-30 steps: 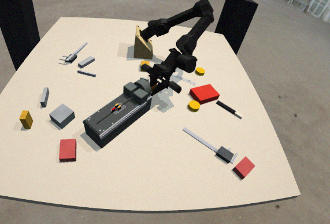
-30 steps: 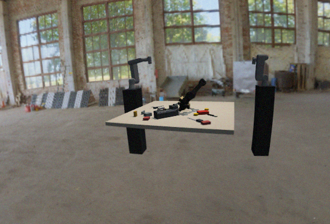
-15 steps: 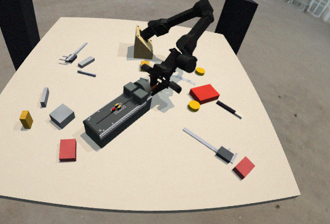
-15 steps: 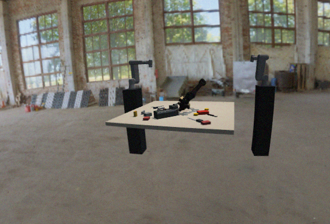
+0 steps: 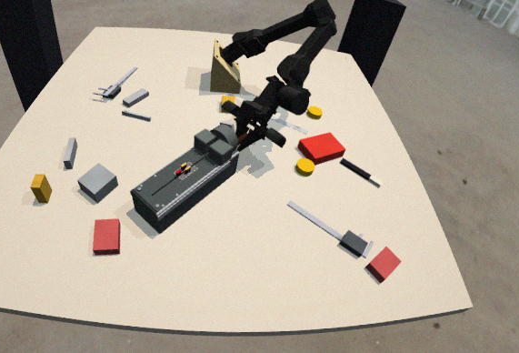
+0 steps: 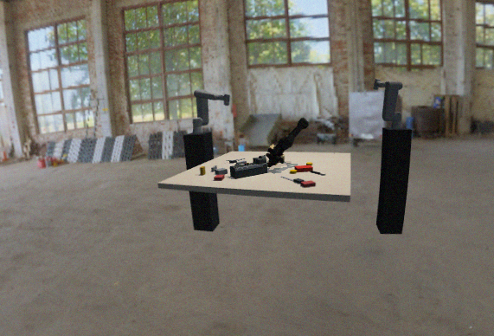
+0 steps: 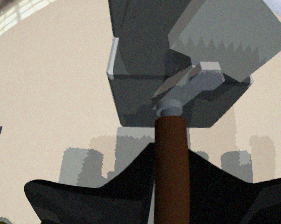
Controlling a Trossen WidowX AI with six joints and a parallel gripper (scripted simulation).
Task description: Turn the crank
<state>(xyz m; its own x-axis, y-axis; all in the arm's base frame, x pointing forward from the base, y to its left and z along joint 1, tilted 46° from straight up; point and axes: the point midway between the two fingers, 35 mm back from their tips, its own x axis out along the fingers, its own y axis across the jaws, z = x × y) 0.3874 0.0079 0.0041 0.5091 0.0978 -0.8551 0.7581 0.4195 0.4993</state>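
Now: gripper tip 1 cm past the brown handle, 1 cm to the right of it and 3 cm below it. The rest, counted from my gripper tip: crank: 4 cm above; then grey bar: 16 cm behind, 19 cm to the left, 3 cm below; then red pointer: 12 cm ahead, 15 cm to the right, 5 cm above.
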